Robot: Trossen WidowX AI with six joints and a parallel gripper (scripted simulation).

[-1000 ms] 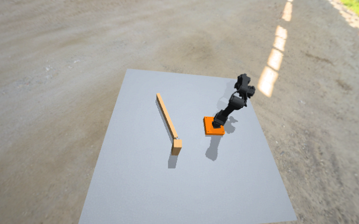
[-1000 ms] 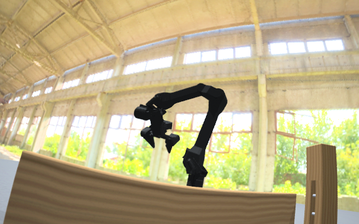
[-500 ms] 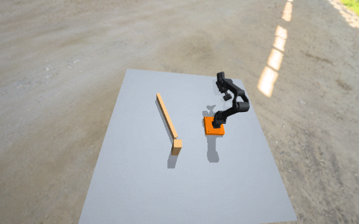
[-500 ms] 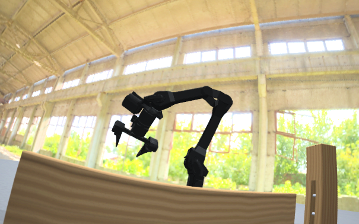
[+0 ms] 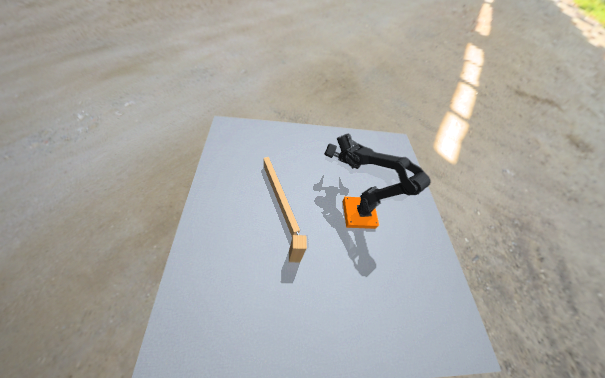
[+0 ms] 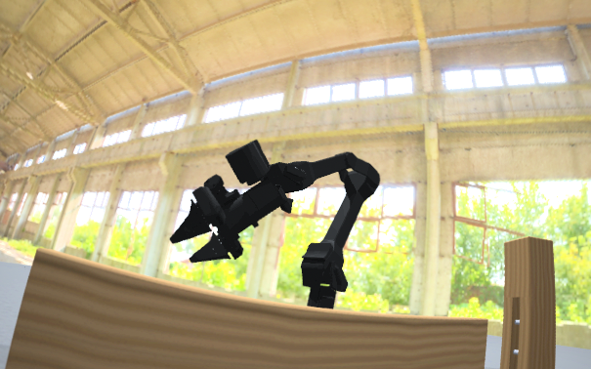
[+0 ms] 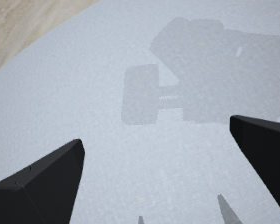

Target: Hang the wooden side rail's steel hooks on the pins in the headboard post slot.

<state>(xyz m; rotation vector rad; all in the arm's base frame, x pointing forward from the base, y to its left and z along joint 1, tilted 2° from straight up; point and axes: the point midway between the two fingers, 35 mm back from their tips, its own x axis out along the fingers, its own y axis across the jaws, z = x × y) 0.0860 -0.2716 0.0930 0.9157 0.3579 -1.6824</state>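
Right now my gripper tip is 280 mm short of the headboard post, 470 mm to the right of it and 30 mm above it.
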